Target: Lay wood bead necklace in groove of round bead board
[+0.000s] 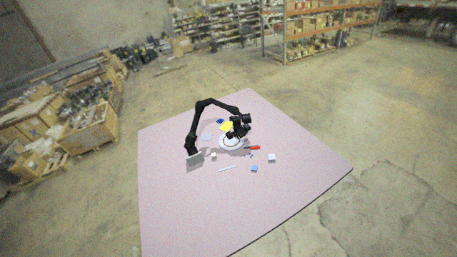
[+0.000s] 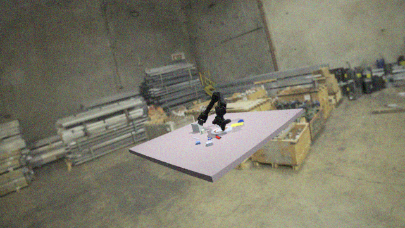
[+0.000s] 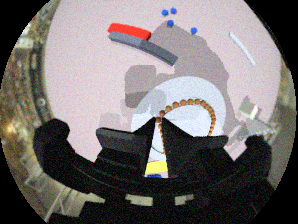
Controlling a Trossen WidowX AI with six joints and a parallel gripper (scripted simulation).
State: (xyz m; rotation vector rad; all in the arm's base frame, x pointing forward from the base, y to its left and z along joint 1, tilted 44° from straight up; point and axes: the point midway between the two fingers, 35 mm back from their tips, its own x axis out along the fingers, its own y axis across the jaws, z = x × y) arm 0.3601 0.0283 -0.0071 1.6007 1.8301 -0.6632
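Right now my gripper tip is 3 cm past the yellow sheet, 20 cm to the right of it and 1 cm above it. From my gripper tip the other things lie so: white stick 17 cm behind, 20 cm to the right, 1 cm below; cream cube 22 cm behind, 7 cm to the right; red-handled tool 6 cm ahead, 12 cm to the right, 1 cm below.
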